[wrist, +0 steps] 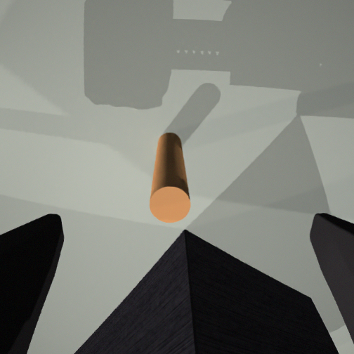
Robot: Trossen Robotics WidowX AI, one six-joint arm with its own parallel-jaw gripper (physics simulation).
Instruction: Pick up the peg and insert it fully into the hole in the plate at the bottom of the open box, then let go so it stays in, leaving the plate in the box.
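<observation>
The orange cylindrical peg (170, 172) stands upright on the pale surface near the middle of the wrist view, its round top facing the camera. My gripper (190, 229) is wide open, with one dark fingertip at the lower left and the other at the lower right. Nothing is between the fingers. The peg's top appears just above the line between the fingertips, slightly left of its middle; the remaining height gap is hard to judge. The open box, the plate and its hole do not show in this view.
A large black block (235, 295) with a corner edge toward the peg rises at the bottom centre, between the two fingers in the picture and close to the peg. Shadows of the arm and gripper fall across the pale surface (65, 165) at the top.
</observation>
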